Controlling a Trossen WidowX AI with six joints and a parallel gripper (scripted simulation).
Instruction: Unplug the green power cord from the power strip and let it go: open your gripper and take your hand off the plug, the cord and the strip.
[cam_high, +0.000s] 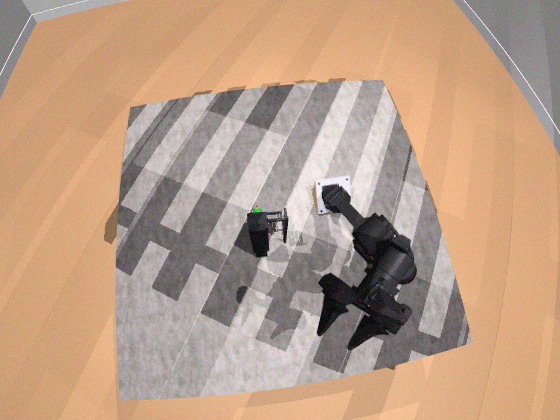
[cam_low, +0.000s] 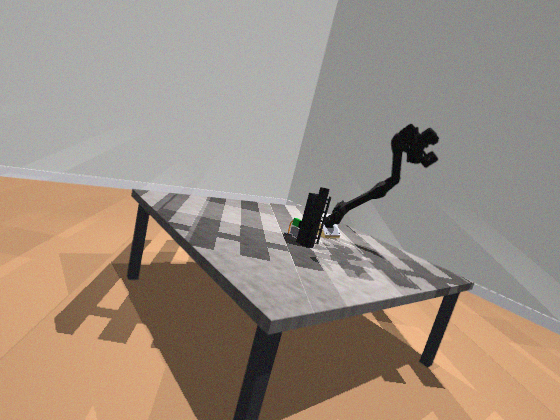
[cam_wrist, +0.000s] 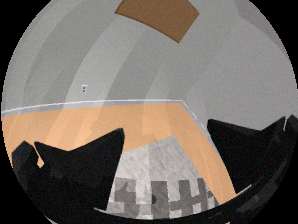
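Now: gripper tip 43 cm to the left of the green plug, 43 cm above it and 8 cm short of it. The rest, counted from my gripper tip: black strip 38 cm below, 34 cm to the right, 9 cm ahead.
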